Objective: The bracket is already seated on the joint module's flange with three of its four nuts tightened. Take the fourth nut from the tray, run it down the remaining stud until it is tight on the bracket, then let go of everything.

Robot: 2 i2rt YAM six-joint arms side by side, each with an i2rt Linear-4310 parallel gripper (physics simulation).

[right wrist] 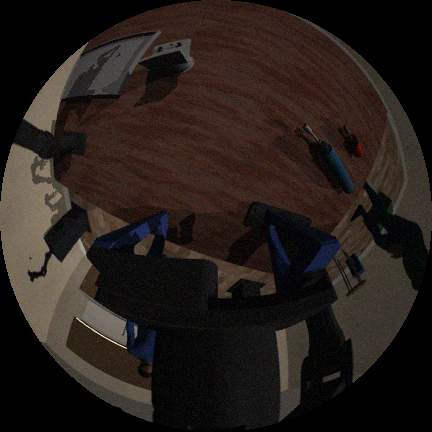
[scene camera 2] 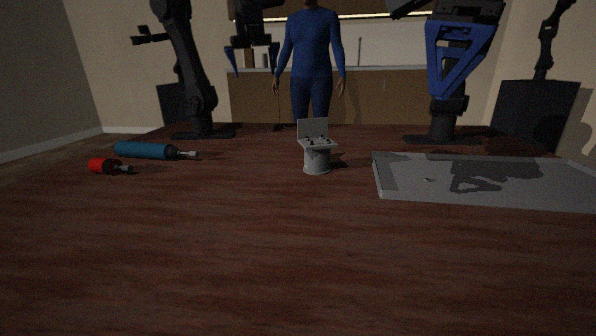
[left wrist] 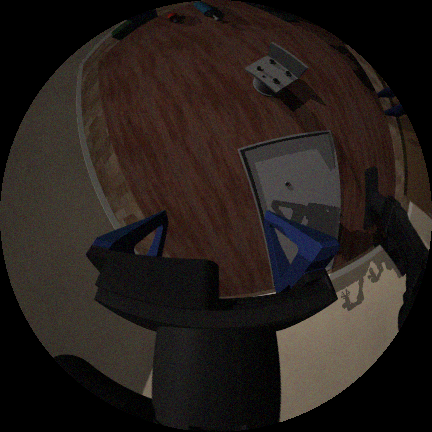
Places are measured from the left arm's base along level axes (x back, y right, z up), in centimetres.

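Where they show: left gripper, fingertip midpoint: (scene camera 2: pixel 437 98) (left wrist: pixel 215 215); right gripper, fingertip midpoint: (right wrist: pixel 215 215) (scene camera 2: pixel 255 76); left arm's base at its link origin: (right wrist: pixel 72 140) (scene camera 2: pixel 439 141) (left wrist: pixel 370 198); right arm's base at its link origin: (scene camera 2: pixel 204 136).
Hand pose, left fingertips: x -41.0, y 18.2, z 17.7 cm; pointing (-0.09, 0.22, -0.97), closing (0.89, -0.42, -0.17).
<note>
Each offset is from my left fingertips to the centre of the thing. "*": to the spot under its first point.
The joint module {dx +16.4, dy +16.8, dz -14.0 cm} (scene camera 2: pixel 316 162) stands upright at the middle of the table, with the grey L-shaped bracket {dx +16.4, dy +16.8, dz -9.5 cm} (scene camera 2: pixel 313 128) (left wrist: pixel 289 61) (right wrist: pixel 170 58) on top. Small dark nuts or stud ends show on the bracket's flat plate; which stud is bare is too small to tell. The nut {dx +11.1, dy -4.9, dz -17.0 cm} (scene camera 2: pixel 429 180) (left wrist: pixel 288 184) lies on the floor of the grey tray {* dx +10.5, dy +4.5, dz -16.1 cm} (scene camera 2: pixel 378 175) (left wrist: pixel 251 170) (right wrist: pixel 135 62). My left gripper (left wrist: pixel 215 215) is open and empty, high above the table near the tray. My right gripper (scene camera 2: pixel 255 75) (right wrist: pixel 215 215) is open and empty, high above the far part of the table, left of the module in scene camera 2.
A blue-handled tool {dx +21.1, dy +58.1, dz -15.7 cm} (scene camera 2: pixel 145 150) (right wrist: pixel 336 167) and a shorter red-handled tool {dx +11.0, dy +61.6, dz -16.0 cm} (scene camera 2: pixel 102 166) (right wrist: pixel 358 148) lie on the table at the left in scene camera 2. A person in blue (scene camera 2: pixel 312 47) stands behind the table. The tray has a low raised rim.
</note>
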